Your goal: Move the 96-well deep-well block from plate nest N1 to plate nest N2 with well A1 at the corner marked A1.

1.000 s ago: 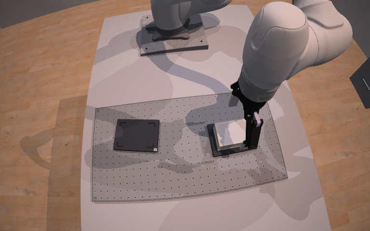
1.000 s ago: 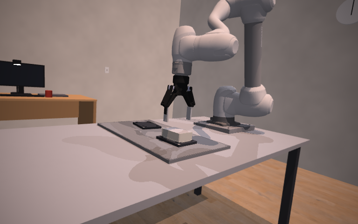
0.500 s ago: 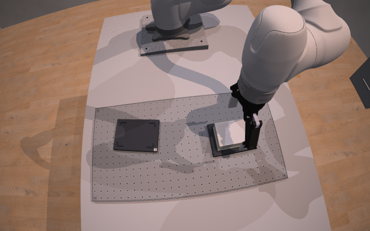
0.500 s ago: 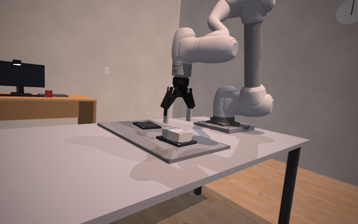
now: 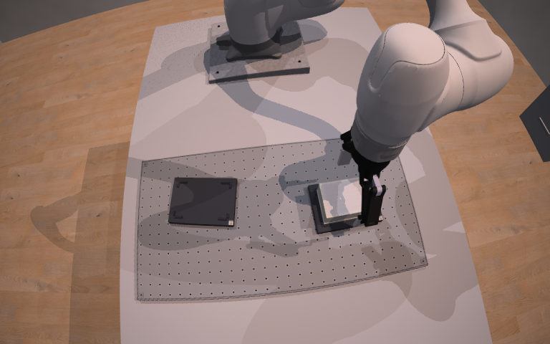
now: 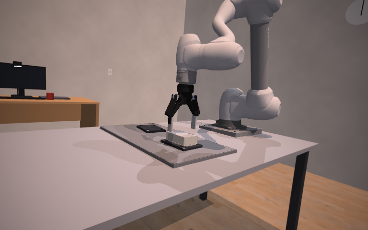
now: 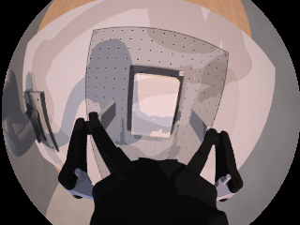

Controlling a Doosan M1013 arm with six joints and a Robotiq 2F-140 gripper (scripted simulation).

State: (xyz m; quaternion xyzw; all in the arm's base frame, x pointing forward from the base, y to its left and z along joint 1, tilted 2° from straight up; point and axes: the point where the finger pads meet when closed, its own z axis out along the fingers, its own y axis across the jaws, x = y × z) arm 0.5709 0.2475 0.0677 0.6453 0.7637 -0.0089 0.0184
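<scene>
The 96-well deep-well block lies 5 cm below my hand. The rest, counted from my hand: plate nest N2 (34 cm to the right, 7 cm below); then plate nest N1 (7 cm below).
</scene>
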